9 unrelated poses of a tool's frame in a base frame.
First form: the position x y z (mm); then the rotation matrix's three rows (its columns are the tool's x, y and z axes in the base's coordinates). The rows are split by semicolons.
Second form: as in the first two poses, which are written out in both.
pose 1, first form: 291.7, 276.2, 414.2; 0.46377, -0.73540, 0.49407; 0.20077, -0.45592, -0.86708; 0.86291, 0.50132, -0.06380
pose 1, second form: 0.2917, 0.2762, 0.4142, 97.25, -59.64, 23.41
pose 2, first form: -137.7, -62.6, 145.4; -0.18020, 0.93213, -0.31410; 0.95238, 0.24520, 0.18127; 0.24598, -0.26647, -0.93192
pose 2, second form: -0.1377, -0.0626, 0.1454, -164.04, -14.24, 100.71
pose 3, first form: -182.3, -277.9, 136.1; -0.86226, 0.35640, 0.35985; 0.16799, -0.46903, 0.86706; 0.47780, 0.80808, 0.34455
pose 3, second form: -0.1823, -0.2779, 0.1361, 66.91, -28.54, 168.98
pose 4, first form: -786.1, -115.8, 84.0; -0.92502, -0.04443, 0.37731; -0.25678, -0.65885, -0.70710; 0.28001, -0.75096, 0.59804
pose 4, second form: -0.7861, -0.1158, 0.0840, -51.47, -16.26, -164.49
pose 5, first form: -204.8, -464.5, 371.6; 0.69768, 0.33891, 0.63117; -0.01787, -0.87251, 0.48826; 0.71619, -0.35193, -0.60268
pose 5, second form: -0.2048, -0.4645, 0.3716, -149.72, -45.74, -1.47
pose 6, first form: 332.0, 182.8, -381.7; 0.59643, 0.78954, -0.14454; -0.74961, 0.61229, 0.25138; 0.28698, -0.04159, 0.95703
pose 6, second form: 0.3320, 0.1828, -0.3817, -2.49, -16.68, -51.49
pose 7, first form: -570.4, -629.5, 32.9; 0.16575, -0.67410, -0.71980; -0.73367, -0.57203, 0.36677; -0.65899, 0.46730, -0.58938
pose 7, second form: -0.5704, -0.6295, 0.0329, 141.59, 41.22, -77.27
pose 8, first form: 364.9, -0.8, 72.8; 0.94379, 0.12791, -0.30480; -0.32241, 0.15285, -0.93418; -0.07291, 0.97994, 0.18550
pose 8, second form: 0.3649, -0.0008, 0.0728, 79.28, 4.18, -18.86
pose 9, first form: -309.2, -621.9, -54.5; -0.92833, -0.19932, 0.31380; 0.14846, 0.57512, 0.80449; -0.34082, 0.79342, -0.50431
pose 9, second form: -0.3092, -0.6219, -0.0545, 122.44, 19.93, 170.91
